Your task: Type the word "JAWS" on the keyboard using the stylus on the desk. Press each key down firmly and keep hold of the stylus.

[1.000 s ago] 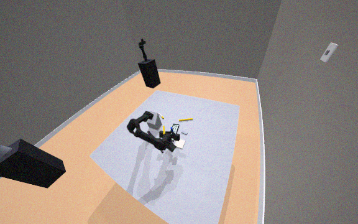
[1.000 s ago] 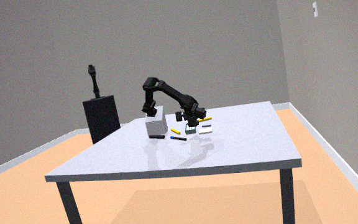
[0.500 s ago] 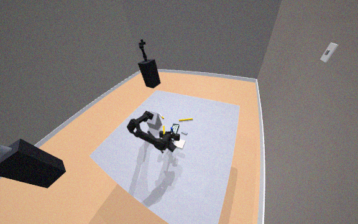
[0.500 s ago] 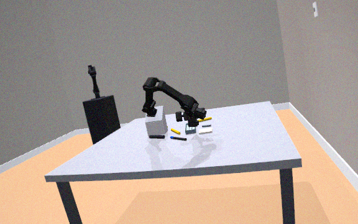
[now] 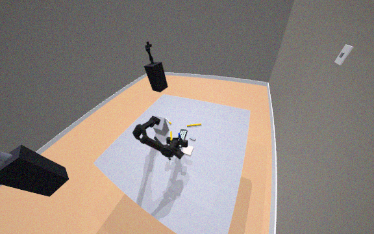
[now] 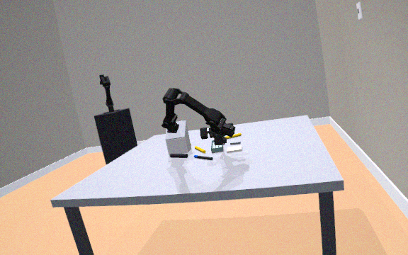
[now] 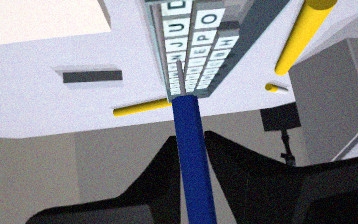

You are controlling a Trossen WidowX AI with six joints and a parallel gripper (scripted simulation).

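My gripper tip is 9 cm short of the white pad, 8 cm above it and 4 cm to the left of it. From my gripper tip the other things lie so: grey block (9 cm to the left, 8 cm below, 7 cm ahead); grey stylus tip (5 cm below); stylus (1 cm below).
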